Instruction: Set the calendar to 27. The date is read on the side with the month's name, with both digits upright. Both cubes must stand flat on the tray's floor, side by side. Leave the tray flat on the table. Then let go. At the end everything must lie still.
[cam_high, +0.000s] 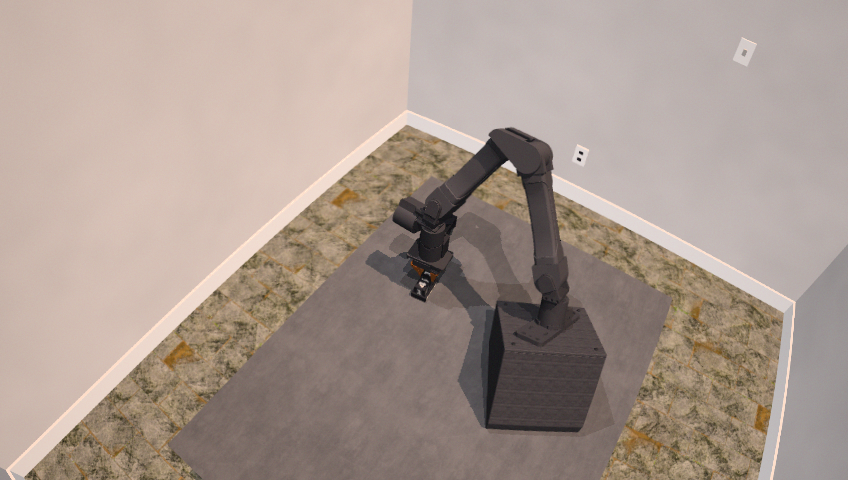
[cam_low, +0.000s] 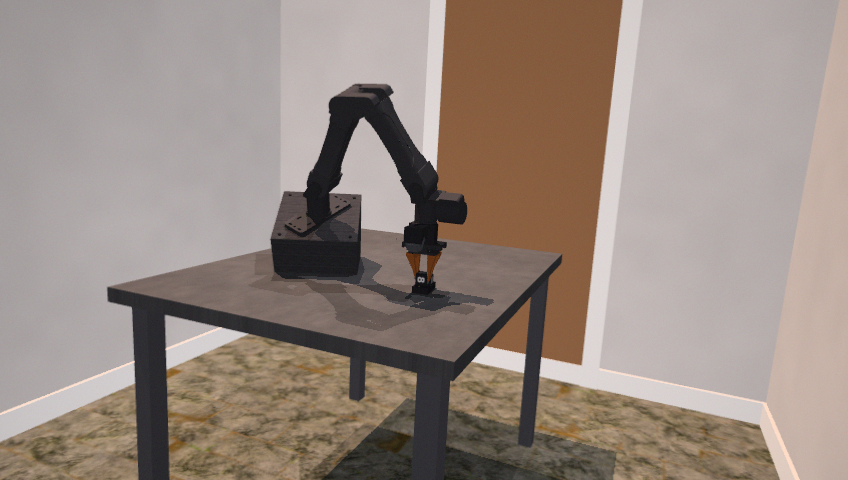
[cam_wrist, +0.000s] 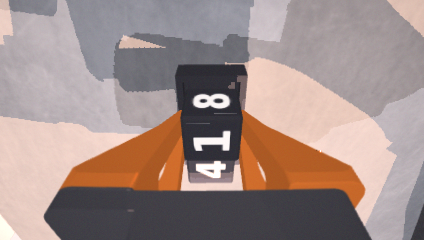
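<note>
My gripper is now right at the black digit cube. Also, from my hand: black tray: 1 cm behind, 2 cm to the left, 3 cm below; then black cube: 1 cm behind, 3 cm to the left, 1 cm below.
</note>
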